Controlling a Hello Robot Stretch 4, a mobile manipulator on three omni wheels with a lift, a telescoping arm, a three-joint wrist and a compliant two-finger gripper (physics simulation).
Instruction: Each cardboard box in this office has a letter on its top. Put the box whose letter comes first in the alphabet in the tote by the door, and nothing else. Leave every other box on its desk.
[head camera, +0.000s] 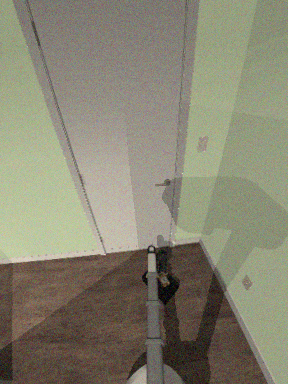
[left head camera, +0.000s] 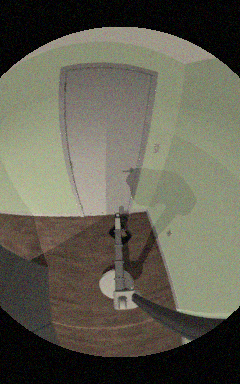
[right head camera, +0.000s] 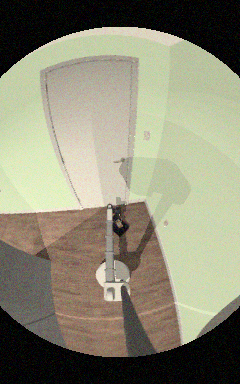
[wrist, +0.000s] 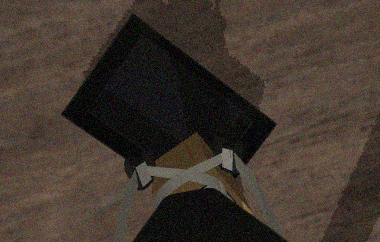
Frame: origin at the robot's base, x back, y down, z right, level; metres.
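Where they show: gripper, between the fingertips: (head camera: 162, 277) (left head camera: 121, 231) (right head camera: 117, 222) (wrist: 184, 153).
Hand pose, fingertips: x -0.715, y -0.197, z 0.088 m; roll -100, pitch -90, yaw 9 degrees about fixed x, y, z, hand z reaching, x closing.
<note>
Each offset is from my fingertips to the top centre of the thing.
The black tote @(dy +0.123, dx -0.031, dz -0.011 m) (head camera: 171, 293) (right head camera: 120, 231) (wrist: 165, 87) lies on the floor near the door (head camera: 120, 125) (left head camera: 107, 130) (right head camera: 92, 130). My gripper (wrist: 184, 153) is shut on a brown cardboard box @(dy -0.058, dx +0.035, dz +0.011 m) (head camera: 164, 280) (right head camera: 119, 224) (wrist: 187, 150). In the wrist view the box overlaps the tote's near edge and lower right part, with the tote's floor showing beyond it. The gap in height between box and tote cannot be told exactly. The letter on the box cannot be read. In the head view the arm hides part of the tote.
The telescoping arm (head camera: 153, 320) (left head camera: 118, 250) (right head camera: 109, 245) reaches toward the door. A green wall (head camera: 265, 210) with a skirting board stands close on the right. Another green wall (head camera: 35, 175) runs left of the door. A dark grey surface (left head camera: 22, 290) (right head camera: 25, 295) shows at the lower left.
</note>
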